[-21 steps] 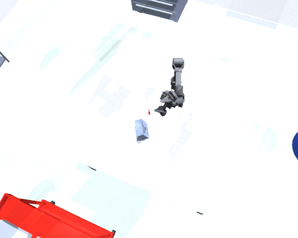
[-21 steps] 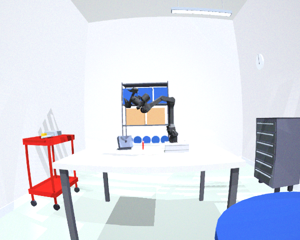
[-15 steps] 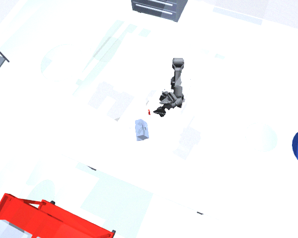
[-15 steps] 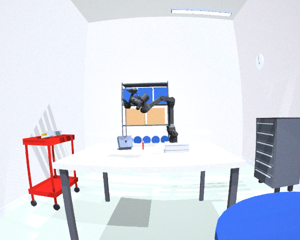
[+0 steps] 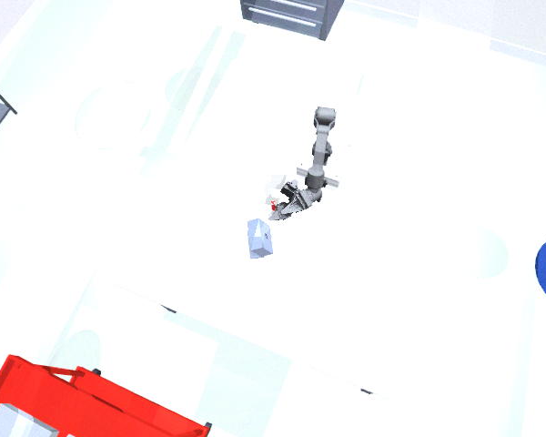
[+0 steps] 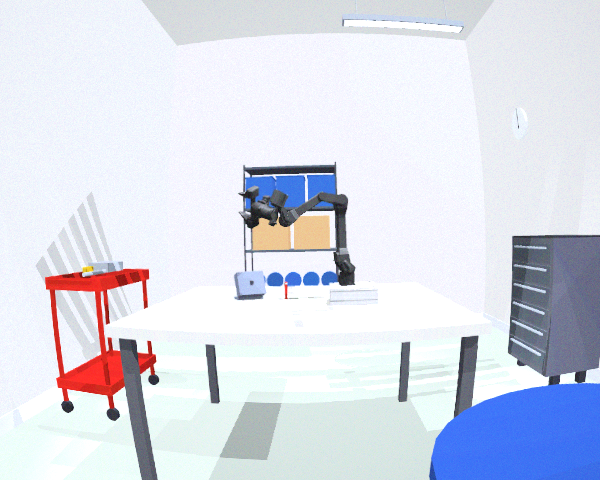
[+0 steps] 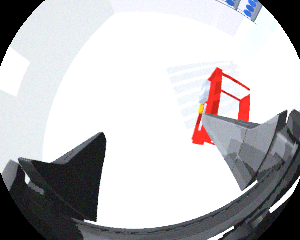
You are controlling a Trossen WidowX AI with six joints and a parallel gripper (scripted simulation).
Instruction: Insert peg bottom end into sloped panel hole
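Now: gripper tip 210 mm past the red peg, 70 mm to the left of it and 390 mm above it. The rest, counted from my gripper tip: sloped grey panel (40 mm behind, 90 mm to the right, 380 mm below).
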